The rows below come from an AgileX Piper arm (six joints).
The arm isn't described. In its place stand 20 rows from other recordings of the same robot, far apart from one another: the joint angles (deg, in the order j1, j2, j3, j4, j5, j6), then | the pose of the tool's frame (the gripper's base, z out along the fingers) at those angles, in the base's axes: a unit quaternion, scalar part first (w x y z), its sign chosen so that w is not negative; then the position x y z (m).
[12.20, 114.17, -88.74, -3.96, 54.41, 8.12] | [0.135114 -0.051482 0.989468 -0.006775 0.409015 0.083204 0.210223]
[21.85, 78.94, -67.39, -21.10, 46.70, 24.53] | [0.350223 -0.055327 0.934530 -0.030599 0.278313 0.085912 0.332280]
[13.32, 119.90, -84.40, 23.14, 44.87, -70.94] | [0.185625 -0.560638 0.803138 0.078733 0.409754 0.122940 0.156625]
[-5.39, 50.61, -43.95, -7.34, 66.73, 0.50] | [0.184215 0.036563 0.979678 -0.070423 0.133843 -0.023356 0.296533]
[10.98, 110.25, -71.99, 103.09, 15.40, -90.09] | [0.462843 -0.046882 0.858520 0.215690 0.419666 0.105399 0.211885]
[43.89, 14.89, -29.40, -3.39, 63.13, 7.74] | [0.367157 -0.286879 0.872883 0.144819 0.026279 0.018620 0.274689]
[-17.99, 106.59, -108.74, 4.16, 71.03, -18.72] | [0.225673 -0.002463 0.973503 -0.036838 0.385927 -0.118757 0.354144]
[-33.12, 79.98, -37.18, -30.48, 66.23, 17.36] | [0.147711 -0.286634 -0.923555 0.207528 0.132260 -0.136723 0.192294]
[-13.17, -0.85, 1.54, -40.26, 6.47, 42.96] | [0.697527 0.124571 0.700036 -0.088814 0.053212 -0.019257 0.197160]
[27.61, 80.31, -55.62, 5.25, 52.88, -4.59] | [0.140248 -0.252893 0.954736 0.069670 0.228537 0.127020 0.257534]
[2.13, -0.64, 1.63, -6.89, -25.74, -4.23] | [0.862591 -0.077455 0.497478 -0.049533 0.044607 0.006403 0.242775]
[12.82, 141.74, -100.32, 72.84, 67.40, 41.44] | [0.321790 -0.480831 -0.701766 -0.415664 0.444273 0.183424 0.095648]
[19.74, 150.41, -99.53, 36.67, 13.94, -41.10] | [0.271099 -0.226870 0.929611 0.104207 0.469802 0.182493 -0.011497]
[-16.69, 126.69, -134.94, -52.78, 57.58, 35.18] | [0.413507 0.294505 0.774824 -0.376733 0.458374 -0.201293 0.371186]
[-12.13, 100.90, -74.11, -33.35, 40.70, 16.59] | [0.236655 0.069165 0.942784 -0.224430 0.362673 -0.111317 0.248683]
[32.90, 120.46, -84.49, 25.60, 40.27, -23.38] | [0.144343 -0.327268 0.916046 0.181442 0.351419 0.257614 0.155436]
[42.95, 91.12, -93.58, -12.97, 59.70, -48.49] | [0.315761 -0.688706 0.640370 -0.126113 0.264805 0.222411 0.388973]
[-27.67, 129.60, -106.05, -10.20, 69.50, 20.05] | [0.011313 0.375670 0.922803 -0.084721 0.398609 -0.226052 0.167364]
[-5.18, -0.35, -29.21, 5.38, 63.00, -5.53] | [0.513292 -0.005714 0.858194 -0.001078 -0.008058 0.008364 0.277177]
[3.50, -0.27, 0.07, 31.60, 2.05, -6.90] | [0.704568 0.119289 0.675045 0.183492 0.055758 0.005119 0.210365]
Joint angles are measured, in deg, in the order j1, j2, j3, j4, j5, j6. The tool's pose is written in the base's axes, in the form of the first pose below.
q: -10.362 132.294 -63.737 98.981 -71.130 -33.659
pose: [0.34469 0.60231 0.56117 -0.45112 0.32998 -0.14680 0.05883]
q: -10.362 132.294 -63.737 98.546 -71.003 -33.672
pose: [0.34685 0.59983 0.56323 -0.45020 0.33063 -0.14696 0.05896]
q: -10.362 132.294 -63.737 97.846 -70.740 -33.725
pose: [0.35010 0.59573 0.56698 -0.44840 0.33174 -0.14717 0.05907]
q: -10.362 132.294 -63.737 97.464 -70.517 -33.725
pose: [0.35188 0.59375 0.56925 -0.44676 0.33240 -0.14725 0.05903]
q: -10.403 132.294 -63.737 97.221 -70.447 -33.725
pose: [0.35293 0.59258 0.57014 -0.44635 0.33267 -0.14757 0.05910]
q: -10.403 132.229 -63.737 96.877 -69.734 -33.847
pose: [0.35376 0.59114 0.57498 -0.44136 0.33375 -0.14744 0.05880]
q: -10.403 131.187 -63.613 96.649 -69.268 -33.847
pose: [0.35976 0.59334 0.57445 -0.43420 0.33499 -0.14745 0.06451]
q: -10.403 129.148 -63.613 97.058 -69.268 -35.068
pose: [0.36492 0.59616 0.57180 -0.42949 0.33632 -0.14762 0.07692]
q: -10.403 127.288 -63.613 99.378 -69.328 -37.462
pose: [0.35439 0.60435 0.57024 -0.42894 0.33477 -0.14687 0.08685]
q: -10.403 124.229 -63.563 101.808 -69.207 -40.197
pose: [0.34846 0.61521 0.56748 -0.42197 0.33333 -0.14586 0.10360]
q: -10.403 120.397 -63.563 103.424 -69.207 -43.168
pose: [0.35104 0.62207 0.56536 -0.41251 0.33211 -0.14510 0.12587]
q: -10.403 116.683 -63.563 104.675 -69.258 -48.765
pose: [0.34575 0.61292 0.57901 -0.41174 0.32990 -0.14427 0.14757]
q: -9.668 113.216 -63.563 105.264 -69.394 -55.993
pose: [0.33972 0.58593 0.60664 -0.41625 0.32891 -0.13939 0.16825]
